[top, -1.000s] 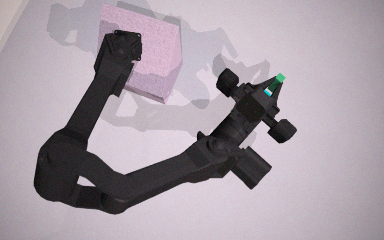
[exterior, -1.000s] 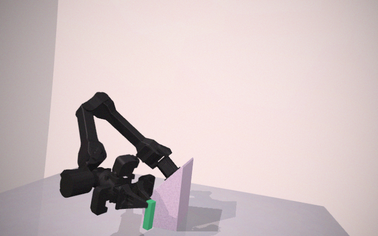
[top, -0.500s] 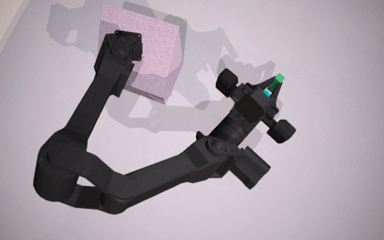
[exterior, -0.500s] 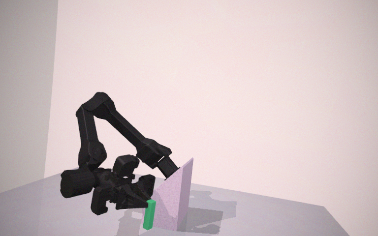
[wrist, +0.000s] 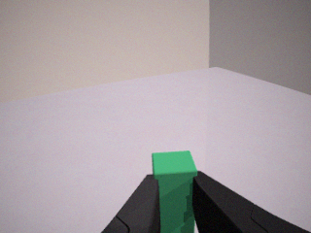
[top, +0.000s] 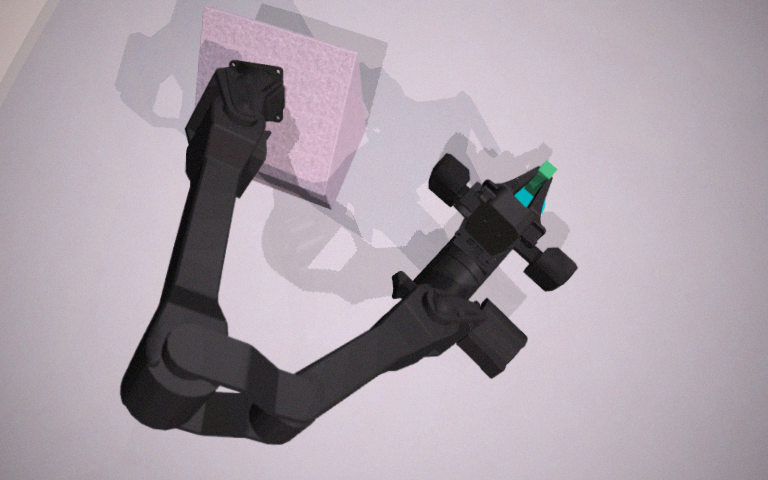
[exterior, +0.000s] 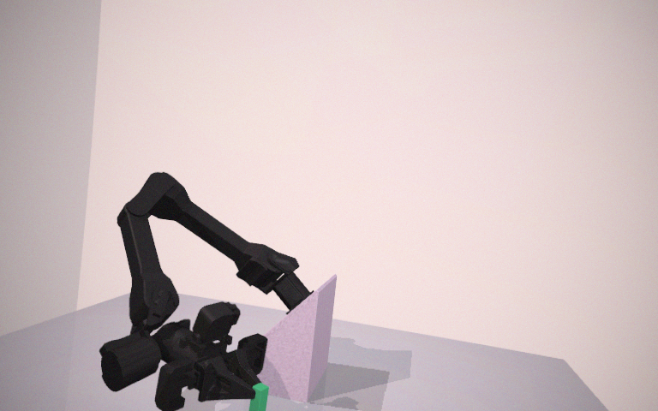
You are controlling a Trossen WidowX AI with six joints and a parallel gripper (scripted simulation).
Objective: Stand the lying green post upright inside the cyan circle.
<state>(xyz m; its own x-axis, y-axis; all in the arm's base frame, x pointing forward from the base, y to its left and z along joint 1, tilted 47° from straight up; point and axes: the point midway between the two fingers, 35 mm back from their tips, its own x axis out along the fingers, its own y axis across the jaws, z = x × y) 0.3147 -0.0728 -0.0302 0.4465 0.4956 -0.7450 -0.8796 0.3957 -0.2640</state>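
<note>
The cyan circle lies 110 mm below my gripper tip. Also, from my gripper tip: green post 20 mm below.
</note>
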